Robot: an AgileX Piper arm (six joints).
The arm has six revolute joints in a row. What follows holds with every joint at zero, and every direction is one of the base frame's. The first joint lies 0.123 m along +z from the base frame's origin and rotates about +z. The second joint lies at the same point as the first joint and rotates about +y. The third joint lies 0.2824 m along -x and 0.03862 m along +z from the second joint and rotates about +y. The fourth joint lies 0.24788 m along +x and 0.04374 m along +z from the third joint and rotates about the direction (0.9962, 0, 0.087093). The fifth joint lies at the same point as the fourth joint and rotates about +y. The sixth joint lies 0.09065 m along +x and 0.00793 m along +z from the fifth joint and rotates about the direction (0.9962, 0, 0.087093). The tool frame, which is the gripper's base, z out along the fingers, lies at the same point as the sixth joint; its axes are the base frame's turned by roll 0, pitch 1.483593 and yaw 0 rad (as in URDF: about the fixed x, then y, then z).
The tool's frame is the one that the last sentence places.
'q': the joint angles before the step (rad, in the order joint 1, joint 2, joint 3, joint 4, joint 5, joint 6). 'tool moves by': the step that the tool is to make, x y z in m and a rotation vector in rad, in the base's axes. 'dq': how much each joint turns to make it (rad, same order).
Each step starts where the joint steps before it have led.
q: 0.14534, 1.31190, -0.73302, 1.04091, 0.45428, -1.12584
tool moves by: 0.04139, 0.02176, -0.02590, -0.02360, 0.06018, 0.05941
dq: 0.05210, 0.21538, -0.11563, 0.05154, -0.01797, -0.07361
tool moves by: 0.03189, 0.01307, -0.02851, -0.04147, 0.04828, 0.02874
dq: 0.02420, 0.17066, -0.09775, -0.00865, -0.02053, -0.02055
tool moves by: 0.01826, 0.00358, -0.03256, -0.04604, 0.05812, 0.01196
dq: 0.00327, 0.12947, -0.05078, -0.02159, -0.01802, -0.00921
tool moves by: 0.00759, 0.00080, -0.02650, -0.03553, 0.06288, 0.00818
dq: 0.00053, 0.08761, -0.02580, -0.04620, -0.00393, 0.02832
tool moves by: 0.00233, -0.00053, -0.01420, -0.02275, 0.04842, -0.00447
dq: 0.00001, 0.04386, -0.01395, -0.06418, 0.00294, 0.06470
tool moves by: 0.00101, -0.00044, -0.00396, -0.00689, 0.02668, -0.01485
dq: 0.00001, 0.01369, -0.00907, -0.04787, 0.00534, 0.06338
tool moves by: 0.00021, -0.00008, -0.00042, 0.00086, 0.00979, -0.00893
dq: -0.00002, 0.00206, -0.00296, -0.01548, 0.00351, 0.02624
